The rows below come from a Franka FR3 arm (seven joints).
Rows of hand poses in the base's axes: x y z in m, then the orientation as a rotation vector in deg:
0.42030, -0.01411, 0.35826, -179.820, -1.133, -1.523
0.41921, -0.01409, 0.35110, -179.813, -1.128, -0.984
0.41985, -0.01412, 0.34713, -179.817, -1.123, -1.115
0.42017, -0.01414, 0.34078, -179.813, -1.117, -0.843
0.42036, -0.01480, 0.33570, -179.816, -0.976, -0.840
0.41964, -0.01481, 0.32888, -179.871, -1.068, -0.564
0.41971, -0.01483, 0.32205, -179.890, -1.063, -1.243
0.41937, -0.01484, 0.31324, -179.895, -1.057, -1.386
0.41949, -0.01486, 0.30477, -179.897, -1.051, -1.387
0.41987, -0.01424, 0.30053, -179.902, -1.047, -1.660
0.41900, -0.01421, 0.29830, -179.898, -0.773, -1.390
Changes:
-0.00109, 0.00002, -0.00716, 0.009, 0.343, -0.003
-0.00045, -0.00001, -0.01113, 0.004, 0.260, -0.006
-0.00013, -0.00003, -0.01748, 0.009, 0.433, -0.009
0.00006, -0.00069, -0.02256, 0.008, 0.435, -0.099
-0.00066, -0.00070, -0.02938, -0.049, 0.611, -0.041
-0.00059, -0.00072, -0.03621, -0.068, 0.178, -0.045
-0.00093, -0.00073, -0.04502, -0.074, 0.087, -0.049
-0.00081, -0.00075, -0.05349, -0.075, 0.087, -0.053
-0.00043, -0.00013, -0.05773, -0.082, -0.087, -0.056
-0.00130, -0.00010, -0.05996, -0.074, 0.085, -0.230

